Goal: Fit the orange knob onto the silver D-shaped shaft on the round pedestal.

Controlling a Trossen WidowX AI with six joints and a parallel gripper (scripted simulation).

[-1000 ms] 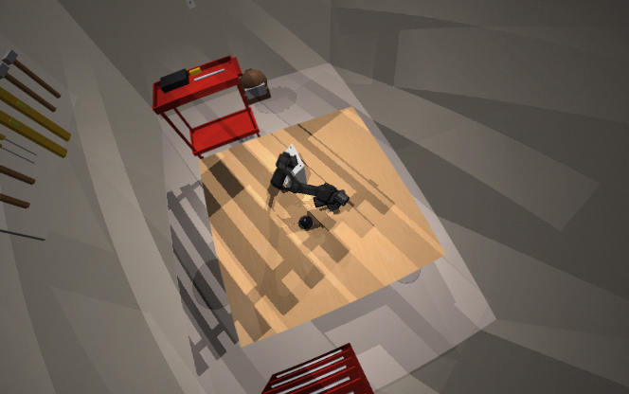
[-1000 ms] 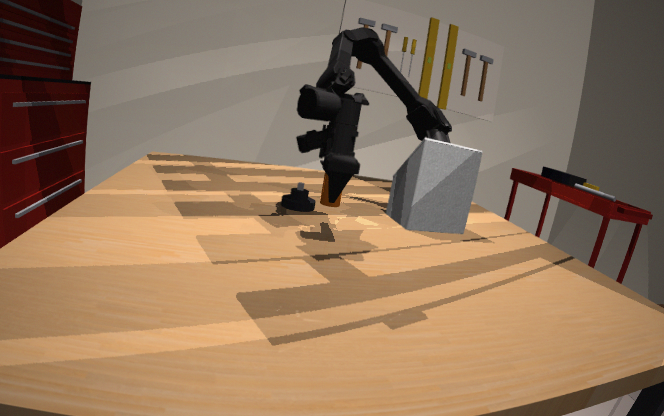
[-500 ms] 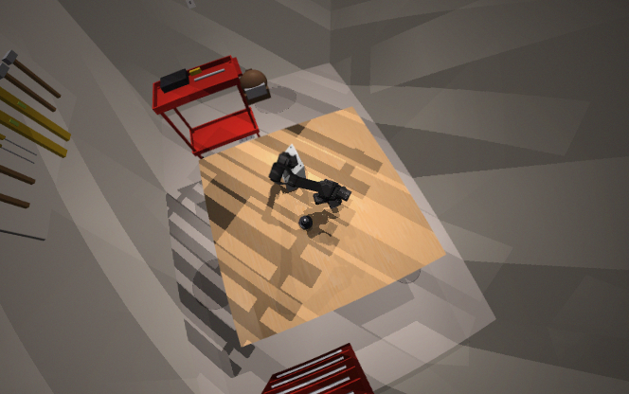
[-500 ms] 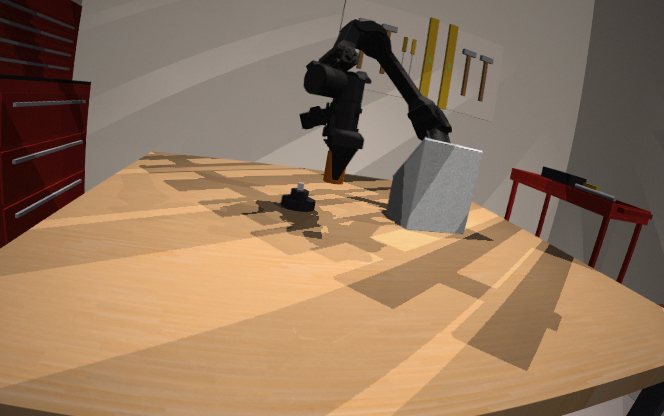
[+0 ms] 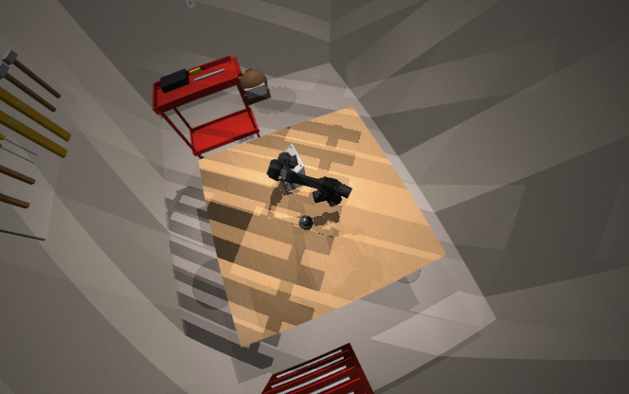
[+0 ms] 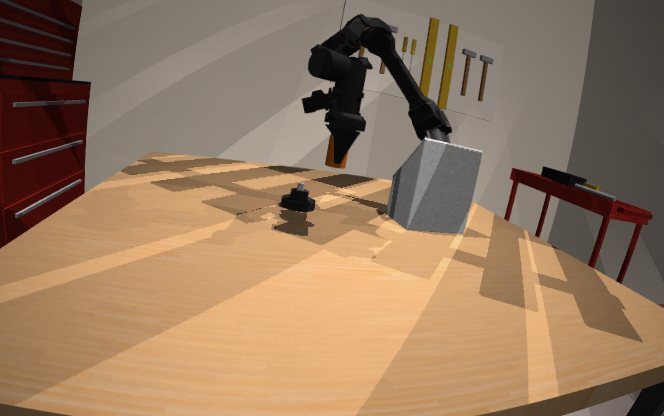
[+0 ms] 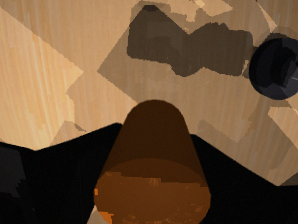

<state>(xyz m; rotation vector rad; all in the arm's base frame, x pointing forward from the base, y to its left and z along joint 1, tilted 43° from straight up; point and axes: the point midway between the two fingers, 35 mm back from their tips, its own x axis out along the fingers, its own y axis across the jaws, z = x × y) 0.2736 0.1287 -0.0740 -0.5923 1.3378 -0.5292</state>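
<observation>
The round pedestal is 170 mm to the right of my gripper tip, 120 mm below it and 50 mm ahead of it. From my gripper tip the other things lie so: orange knob (30 mm above).
</observation>
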